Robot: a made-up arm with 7 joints.
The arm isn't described. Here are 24 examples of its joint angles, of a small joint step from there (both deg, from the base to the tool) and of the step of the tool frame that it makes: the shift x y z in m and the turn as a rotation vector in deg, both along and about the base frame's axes.
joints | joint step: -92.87 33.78 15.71 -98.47 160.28 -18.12 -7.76 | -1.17 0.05 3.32 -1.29 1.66 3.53 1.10
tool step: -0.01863 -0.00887 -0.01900 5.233 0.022 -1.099
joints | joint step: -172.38 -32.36 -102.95 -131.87 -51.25 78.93 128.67 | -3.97 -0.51 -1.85 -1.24 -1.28 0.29 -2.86
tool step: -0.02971 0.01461 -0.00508 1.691 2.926 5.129
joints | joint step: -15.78 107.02 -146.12 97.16 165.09 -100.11 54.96 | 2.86 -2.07 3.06 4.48 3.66 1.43 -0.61
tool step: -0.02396 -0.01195 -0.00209 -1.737 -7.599 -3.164
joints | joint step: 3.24 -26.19 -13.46 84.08 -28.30 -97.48 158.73 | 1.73 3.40 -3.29 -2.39 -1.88 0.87 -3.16
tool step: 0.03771 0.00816 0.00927 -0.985 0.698 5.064
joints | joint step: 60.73 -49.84 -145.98 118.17 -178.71 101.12 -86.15 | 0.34 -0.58 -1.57 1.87 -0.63 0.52 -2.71
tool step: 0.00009 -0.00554 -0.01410 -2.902 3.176 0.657
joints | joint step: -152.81 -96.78 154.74 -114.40 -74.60 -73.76 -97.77 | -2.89 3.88 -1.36 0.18 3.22 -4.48 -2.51
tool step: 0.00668 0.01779 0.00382 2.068 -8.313 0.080
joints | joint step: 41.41 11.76 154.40 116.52 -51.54 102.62 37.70 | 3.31 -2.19 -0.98 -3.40 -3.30 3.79 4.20
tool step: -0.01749 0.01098 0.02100 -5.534 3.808 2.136
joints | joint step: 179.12 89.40 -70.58 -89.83 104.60 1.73 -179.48 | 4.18 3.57 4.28 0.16 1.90 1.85 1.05
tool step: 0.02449 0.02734 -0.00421 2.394 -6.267 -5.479
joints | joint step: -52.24 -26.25 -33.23 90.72 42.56 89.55 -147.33 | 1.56 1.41 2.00 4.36 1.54 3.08 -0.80
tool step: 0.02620 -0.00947 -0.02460 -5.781 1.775 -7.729
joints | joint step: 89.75 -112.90 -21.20 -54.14 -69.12 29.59 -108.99 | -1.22 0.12 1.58 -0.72 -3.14 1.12 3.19
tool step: -0.00067 -0.01023 -0.00205 -2.015 -2.669 1.783
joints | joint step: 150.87 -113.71 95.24 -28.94 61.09 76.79 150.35 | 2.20 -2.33 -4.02 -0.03 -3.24 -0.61 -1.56
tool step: -0.01199 -0.01859 -0.03266 4.931 3.424 -6.679
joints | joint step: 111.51 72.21 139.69 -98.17 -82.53 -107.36 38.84 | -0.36 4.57 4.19 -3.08 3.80 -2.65 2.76
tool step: -0.00736 0.01905 -0.05387 4.059 -0.162 2.513
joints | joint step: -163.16 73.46 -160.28 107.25 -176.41 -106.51 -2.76 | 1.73 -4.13 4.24 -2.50 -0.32 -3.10 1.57
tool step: 0.00008 -0.00592 0.01591 4.615 3.084 -1.513
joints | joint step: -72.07 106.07 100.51 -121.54 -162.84 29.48 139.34 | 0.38 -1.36 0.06 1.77 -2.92 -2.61 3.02
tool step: -0.00749 0.02176 0.00348 0.916 0.186 -4.723
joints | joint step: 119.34 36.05 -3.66 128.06 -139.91 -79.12 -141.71 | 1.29 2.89 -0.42 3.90 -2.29 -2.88 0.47
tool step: 0.01233 0.02647 -0.00331 8.619 -3.786 -3.165
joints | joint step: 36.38 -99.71 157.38 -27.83 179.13 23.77 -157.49 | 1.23 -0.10 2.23 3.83 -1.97 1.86 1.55
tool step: -0.00349 0.00876 -0.01999 -0.197 -2.477 -0.629
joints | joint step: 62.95 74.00 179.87 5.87 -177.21 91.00 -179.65 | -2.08 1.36 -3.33 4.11 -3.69 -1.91 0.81
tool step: 0.04545 0.01356 0.00759 -1.162 -7.782 5.004
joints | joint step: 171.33 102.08 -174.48 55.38 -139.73 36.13 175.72 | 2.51 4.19 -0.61 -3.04 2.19 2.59 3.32
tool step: -0.02053 0.04733 -0.08680 4.418 -9.625 -6.430
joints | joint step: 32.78 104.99 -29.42 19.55 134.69 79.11 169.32 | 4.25 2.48 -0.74 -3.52 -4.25 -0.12 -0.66
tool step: -0.06017 -0.04516 -0.02854 3.091 -2.772 -8.228
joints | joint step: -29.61 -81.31 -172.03 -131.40 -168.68 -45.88 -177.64 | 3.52 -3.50 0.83 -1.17 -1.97 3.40 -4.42
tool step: -0.01304 0.00026 -0.02230 2.480 2.127 2.258
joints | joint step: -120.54 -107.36 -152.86 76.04 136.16 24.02 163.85 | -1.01 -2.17 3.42 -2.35 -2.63 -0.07 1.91
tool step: -0.00553 -0.00922 -0.00447 -1.660 3.070 2.154
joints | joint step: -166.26 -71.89 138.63 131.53 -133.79 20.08 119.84 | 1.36 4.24 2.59 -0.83 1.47 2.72 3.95
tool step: 0.02715 -0.01915 0.01706 -0.893 -9.243 -0.769
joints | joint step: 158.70 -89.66 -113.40 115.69 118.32 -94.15 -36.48 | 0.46 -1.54 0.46 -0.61 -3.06 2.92 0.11
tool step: 0.00401 -0.01369 -0.01618 -3.517 -2.206 0.774
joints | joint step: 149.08 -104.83 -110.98 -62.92 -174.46 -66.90 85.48 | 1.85 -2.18 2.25 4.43 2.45 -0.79 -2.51
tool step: 0.03846 -0.03296 -0.04611 -2.811 0.156 -6.880
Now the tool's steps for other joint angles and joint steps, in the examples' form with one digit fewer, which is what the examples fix.
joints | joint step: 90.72 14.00 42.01 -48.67 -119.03 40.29 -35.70 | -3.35 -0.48 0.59 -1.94 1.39 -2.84 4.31
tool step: 0.0026 0.0298 -0.0033 -6.72 -2.34 2.00
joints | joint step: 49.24 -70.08 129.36 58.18 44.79 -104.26 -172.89 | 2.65 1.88 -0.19 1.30 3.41 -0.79 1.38
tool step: 0.0232 0.0076 0.0196 4.33 0.88 -1.96
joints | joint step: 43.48 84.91 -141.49 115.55 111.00 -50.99 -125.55 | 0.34 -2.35 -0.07 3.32 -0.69 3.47 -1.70
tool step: -0.0239 0.0222 0.0013 -6.51 -0.68 1.19
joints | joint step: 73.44 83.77 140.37 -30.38 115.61 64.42 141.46 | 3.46 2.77 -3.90 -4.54 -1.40 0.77 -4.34
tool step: -0.0281 -0.0017 -0.0328 11.89 -2.83 0.74
